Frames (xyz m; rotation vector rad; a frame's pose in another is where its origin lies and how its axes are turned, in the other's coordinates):
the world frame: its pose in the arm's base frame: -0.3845 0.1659 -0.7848 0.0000 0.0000 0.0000
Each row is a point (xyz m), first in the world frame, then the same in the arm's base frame.
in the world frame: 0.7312 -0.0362 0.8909
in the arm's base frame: 0.3467 0.1297 0.1061
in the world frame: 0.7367 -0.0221 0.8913
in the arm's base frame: 0.3522 0.1438 0.1065
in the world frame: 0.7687 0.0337 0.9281
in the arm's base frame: 0.3842 0.1996 0.1433
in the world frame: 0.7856 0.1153 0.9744
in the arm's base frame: 0.4011 0.2812 0.1896
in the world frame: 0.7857 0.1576 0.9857
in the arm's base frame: 0.4012 0.3235 0.2009
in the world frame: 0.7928 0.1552 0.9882
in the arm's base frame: 0.4083 0.3211 0.2034
